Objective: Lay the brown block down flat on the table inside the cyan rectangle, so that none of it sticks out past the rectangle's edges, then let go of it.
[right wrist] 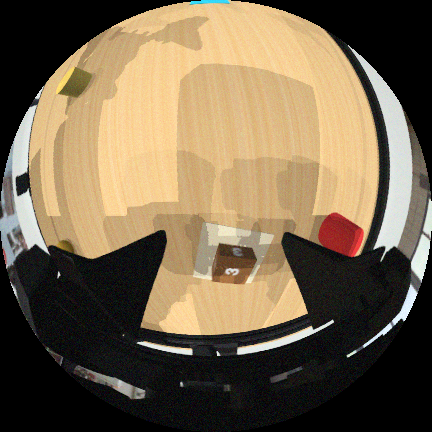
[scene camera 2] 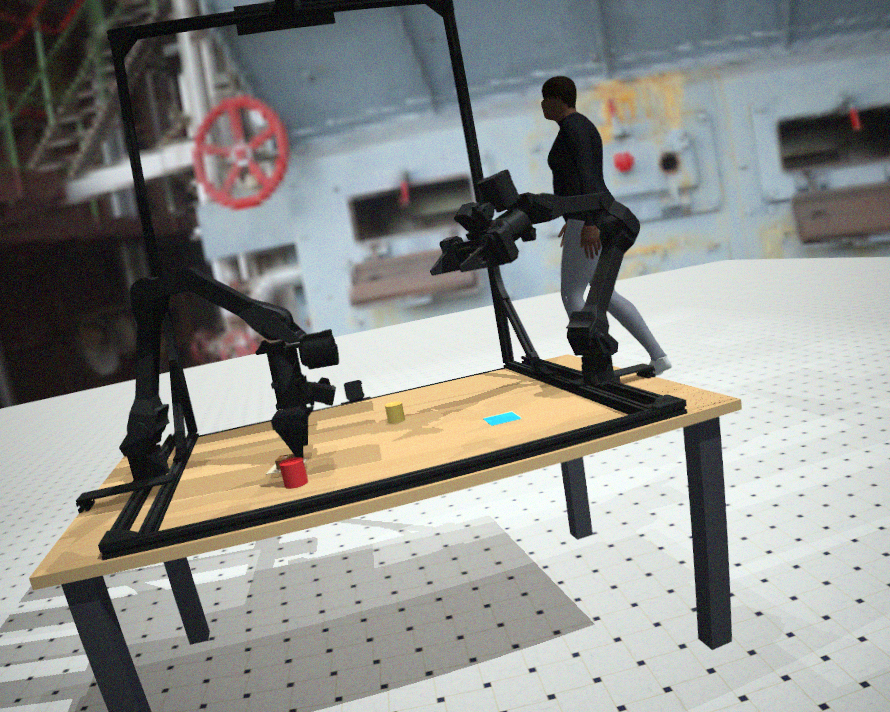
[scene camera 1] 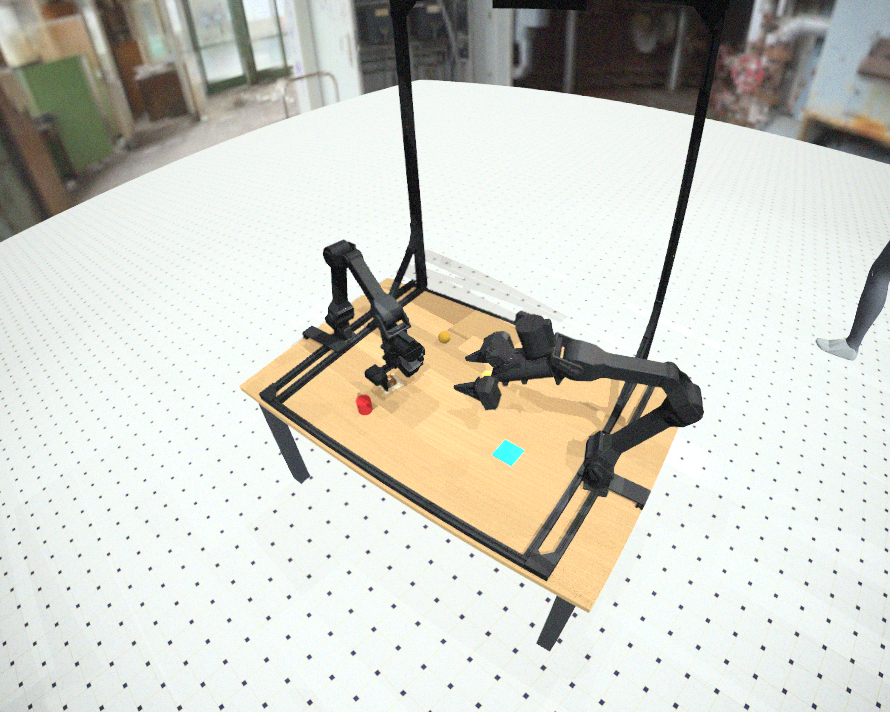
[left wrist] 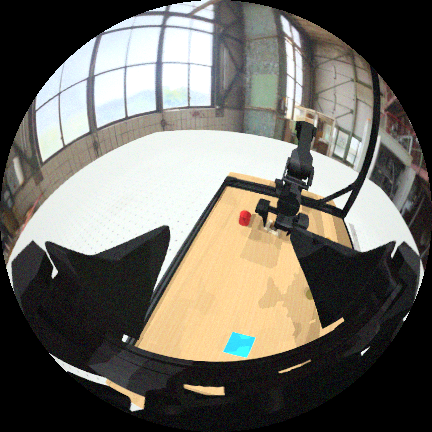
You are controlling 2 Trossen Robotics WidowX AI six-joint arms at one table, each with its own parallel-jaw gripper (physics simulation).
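Where they show: left gripper, fingertip midpoint: [scene camera 2: 445,271] [scene camera 1: 459,372] [left wrist: 233,232]; right gripper, fingertip midpoint: [right wrist: 226,237] [scene camera 2: 303,452] [scene camera 1: 398,382] [left wrist: 275,230]; left arm's base at its link origin: [scene camera 2: 599,381] [scene camera 1: 596,480]; right arm's base at its link origin: [right wrist: 204,346] [scene camera 2: 151,477] [scene camera 1: 343,335].
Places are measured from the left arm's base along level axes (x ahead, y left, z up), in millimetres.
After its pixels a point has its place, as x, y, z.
Note:
The brown block [right wrist: 235,265] {631, -214, 0} [scene camera 1: 391,381] {626, -211, 0}, marked with white numerals, sits on a pale cream rectangle [right wrist: 204,246] {613, -234, -18} on the table. In scene camera 2 it is mostly hidden behind the red cylinder and the gripper. The cyan rectangle [scene camera 1: 508,452] {237, -52, -18} [scene camera 2: 501,418] {238, -52, -18} [left wrist: 239,344] {237, -52, -18} lies flat with nothing on it; its edge shows at the top of the right wrist view [right wrist: 210,2]. My right gripper [right wrist: 226,237] {602, -209, 1} [scene camera 1: 398,377] {602, -209, 1} [scene camera 2: 296,452] {602, -209, 1} is open above the block, which shows between the spread fingers, not held. My left gripper [left wrist: 233,232] {346, 0, 293} [scene camera 1: 461,373] {346, 0, 293} [scene camera 2: 447,270] {346, 0, 293} is open and empty, high above the table.
A red cylinder [scene camera 1: 363,404] {658, -82, 23} [scene camera 2: 293,472] {673, -78, 9} [left wrist: 244,218] {646, -94, 18} [right wrist: 341,234] {649, -110, 13} stands close to the right gripper. A yellow cylinder [scene camera 2: 394,412] {358, -271, 5} [right wrist: 75,82] stands farther back. An orange-yellow ball [scene camera 1: 443,337] {530, -433, 11} [right wrist: 64,246] {528, -430, 1} lies toward the back. A black frame [scene camera 1: 400,486] {470, 130, -4} edges the table.

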